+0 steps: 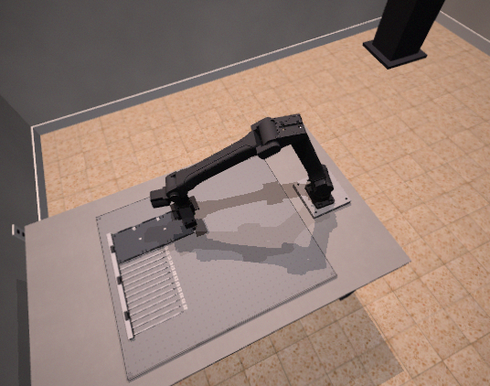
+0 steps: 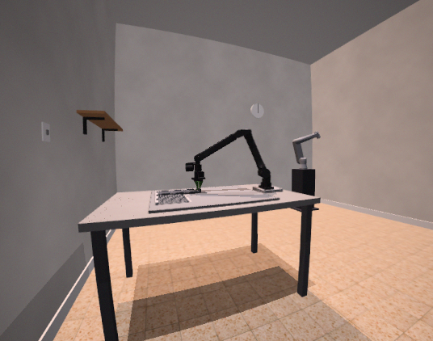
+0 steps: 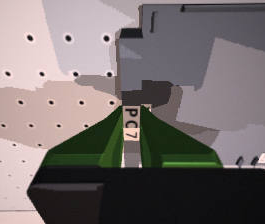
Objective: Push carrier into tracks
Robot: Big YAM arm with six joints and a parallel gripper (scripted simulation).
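Right now the carrier PC7 is 16 cm ahead of my hand, 1 cm to the left of it and 1 cm below it.
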